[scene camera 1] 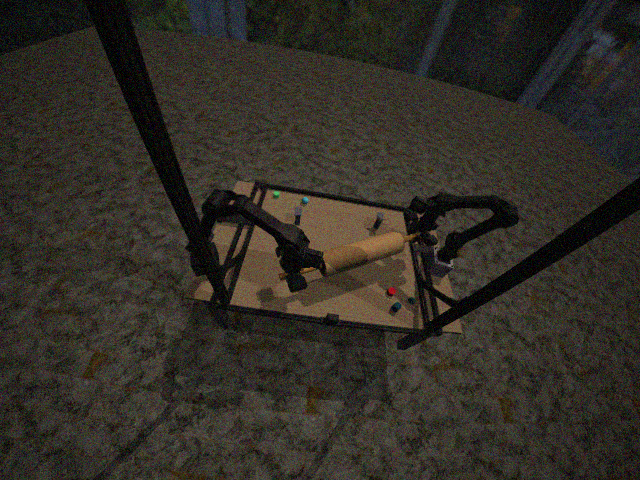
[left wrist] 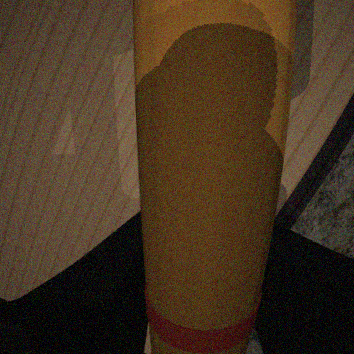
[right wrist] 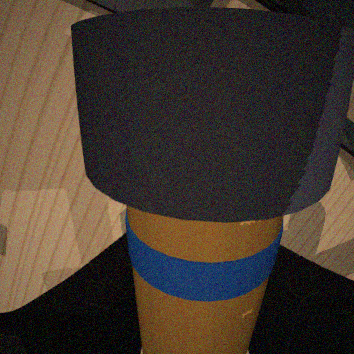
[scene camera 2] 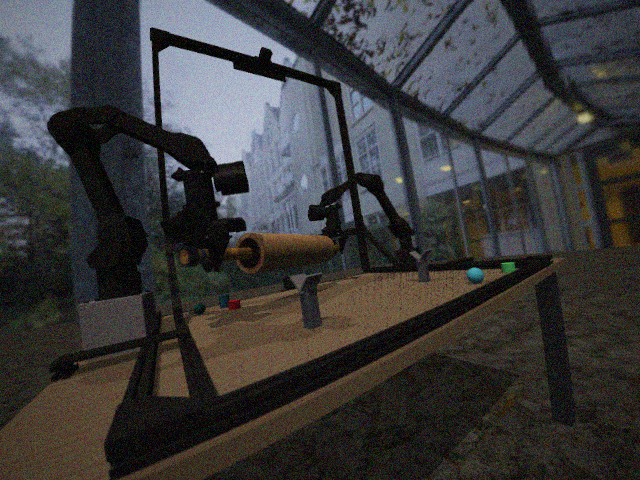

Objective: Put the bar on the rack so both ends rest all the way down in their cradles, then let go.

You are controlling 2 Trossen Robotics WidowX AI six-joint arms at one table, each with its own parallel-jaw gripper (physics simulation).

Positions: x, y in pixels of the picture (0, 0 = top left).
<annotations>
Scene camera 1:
wooden rolling pin: 345, 257, gripped by my left gripper
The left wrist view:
my left gripper: 191, 219
wooden rolling pin: 212, 92
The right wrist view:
my right gripper: 185, 232
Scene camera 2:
my right gripper: 212, 271
wooden rolling pin: 255, 252
</annotations>
